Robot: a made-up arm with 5 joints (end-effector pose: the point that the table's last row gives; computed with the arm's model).
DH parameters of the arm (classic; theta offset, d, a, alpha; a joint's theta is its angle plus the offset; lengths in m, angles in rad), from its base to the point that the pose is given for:
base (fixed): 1.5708 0.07 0 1.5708
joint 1: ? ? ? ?
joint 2: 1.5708 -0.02 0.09 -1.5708
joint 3: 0 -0.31 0.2 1.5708
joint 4: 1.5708 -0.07 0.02 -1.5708
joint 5: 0 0.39 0.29 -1.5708
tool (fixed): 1.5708 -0.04 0 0
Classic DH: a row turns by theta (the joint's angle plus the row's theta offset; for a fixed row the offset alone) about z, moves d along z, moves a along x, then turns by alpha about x.
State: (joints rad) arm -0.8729 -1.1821 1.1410 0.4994 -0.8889
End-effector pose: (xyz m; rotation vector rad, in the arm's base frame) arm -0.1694 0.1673 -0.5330 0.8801 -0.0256 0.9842
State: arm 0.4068 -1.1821 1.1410 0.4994 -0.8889
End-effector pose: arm -0.1694 0.6257 0.0572 2.0324 -0.7181 0.9141
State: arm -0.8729 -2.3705 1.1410 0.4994 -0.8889
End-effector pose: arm -0.2662 -0.1000 -0.2143 1.3064 1.1536 1.1817
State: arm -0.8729 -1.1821 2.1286 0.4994 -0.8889
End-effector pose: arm -0.0931 0.4283 -0.5575 1.6187 -0.6075 1.3666
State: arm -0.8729 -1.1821 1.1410 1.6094 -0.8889
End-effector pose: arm -0.4605 0.5082 -0.5603 1.1471 -0.4208 -0.0874
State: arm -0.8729 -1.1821 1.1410 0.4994 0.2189
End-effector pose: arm -0.1608 0.0133 -0.2665 -0.1410 -0.5210 0.7953
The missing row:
joint 1: 0 0.09 0.29 1.5708
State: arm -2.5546 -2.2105 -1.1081 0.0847 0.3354
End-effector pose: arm -0.0045 -0.1465 -0.3505 1.1771 -1.9053 -0.3432
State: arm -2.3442 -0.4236 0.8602 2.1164 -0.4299
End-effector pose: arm 0.0145 -0.7099 -0.7933 -0.5924 -1.5577 -0.0066
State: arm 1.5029 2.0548 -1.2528 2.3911 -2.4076
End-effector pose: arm 0.3633 0.6076 -0.0503 -1.1261 0.6407 -2.2353
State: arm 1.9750 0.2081 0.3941 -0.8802 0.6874
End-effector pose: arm 0.2047 -0.3033 0.0489 1.0176 -0.7587 -0.1843
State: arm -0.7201 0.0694 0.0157 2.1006 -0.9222
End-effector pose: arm 0.4888 0.6402 -0.7061 0.1320 -1.5973 -1.4731
